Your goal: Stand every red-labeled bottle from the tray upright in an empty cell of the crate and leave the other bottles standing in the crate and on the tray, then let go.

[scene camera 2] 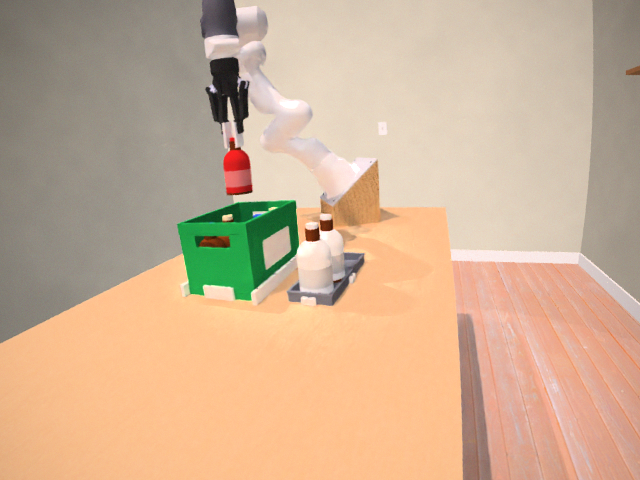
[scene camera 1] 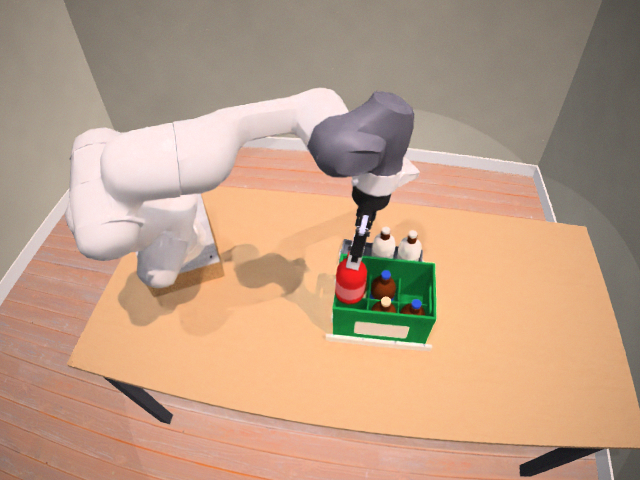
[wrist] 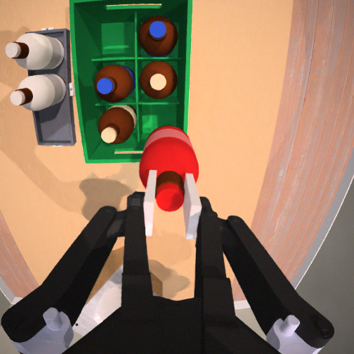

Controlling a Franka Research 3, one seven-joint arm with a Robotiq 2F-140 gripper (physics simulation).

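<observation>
My gripper (scene camera 1: pixel 353 261) (scene camera 2: pixel 232 136) (wrist: pixel 169 184) is shut on the neck of the red-labeled bottle (scene camera 1: pixel 351 285) (scene camera 2: pixel 238 175) (wrist: pixel 169 155), with its red cap, and holds it upright, its base above the crate rim in scene camera 2. The green crate (scene camera 1: pixel 342 324) (scene camera 2: pixel 217 271) (wrist: pixel 84 110) has six cells. Two blue-capped brown bottles (wrist: pixel 169 41) (wrist: pixel 121 76) and two cream-capped brown bottles (wrist: pixel 159 93) (wrist: pixel 118 121) stand in it. In the wrist view, the upper-left cell is empty; the lower-right cell beyond the held bottle shows bare floor but is partly hidden.
The grey tray (scene camera 1: pixel 345 247) (scene camera 2: pixel 296 295) (wrist: pixel 55 131) lies beside the crate. Two white-labeled bottles (scene camera 1: pixel 383 247) (scene camera 1: pixel 409 250) (scene camera 2: pixel 314 269) (scene camera 2: pixel 334 245) (wrist: pixel 44 51) (wrist: pixel 47 92) stand on it. White strips (scene camera 1: pixel 377 341) (scene camera 2: pixel 219 292) edge the crate's base.
</observation>
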